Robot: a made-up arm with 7 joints.
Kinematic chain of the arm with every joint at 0, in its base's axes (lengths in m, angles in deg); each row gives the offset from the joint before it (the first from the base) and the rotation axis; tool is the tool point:
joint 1: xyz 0 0 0.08 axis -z
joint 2: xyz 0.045 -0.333 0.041 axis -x
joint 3: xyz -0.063 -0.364 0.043 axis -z
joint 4: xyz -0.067 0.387 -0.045 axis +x
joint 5: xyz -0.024 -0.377 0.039 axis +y
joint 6: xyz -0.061 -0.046 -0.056 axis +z
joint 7: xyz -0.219 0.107 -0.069 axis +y
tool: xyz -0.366 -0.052 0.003
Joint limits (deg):
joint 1: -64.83..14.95
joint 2: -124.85..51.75
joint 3: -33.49..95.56
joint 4: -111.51..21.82
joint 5: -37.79..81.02
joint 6: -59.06..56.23
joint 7: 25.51..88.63
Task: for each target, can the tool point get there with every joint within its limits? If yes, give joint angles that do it. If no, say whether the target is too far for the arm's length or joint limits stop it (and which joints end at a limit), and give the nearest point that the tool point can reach.
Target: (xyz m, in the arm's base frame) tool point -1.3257 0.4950 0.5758
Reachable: no: joint limits stop it (at a limit: joint 1, joint 3, joint 4, joint 7) | nearest point -0.9548 0.3047 0.4904 | short by 0.426 m
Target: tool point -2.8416 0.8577 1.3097
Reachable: no: too far | nearest point -0.9958 0.1169 0.6454 | short by 2.097 m
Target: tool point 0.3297 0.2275 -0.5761
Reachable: no: joint limits stop it (at a limit: joint 1, joint 3, joint 4, joint 5, joint 6) | nearest point 0.2938 0.1502 -0.5740 | short by 0.085 m
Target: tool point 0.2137 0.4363 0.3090
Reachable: yes | joints -36.26 31.76 62.52 -86.66 19.43 9.79 62.35
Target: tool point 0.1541 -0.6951 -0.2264
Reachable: yes | joints -17.89 -108.37 71.66 5.31 54.52 -4.41 66.63
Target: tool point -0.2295 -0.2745 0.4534
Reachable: yes | joints -16.54 -7.78 26.55 -33.68 3.25 -25.29 57.02
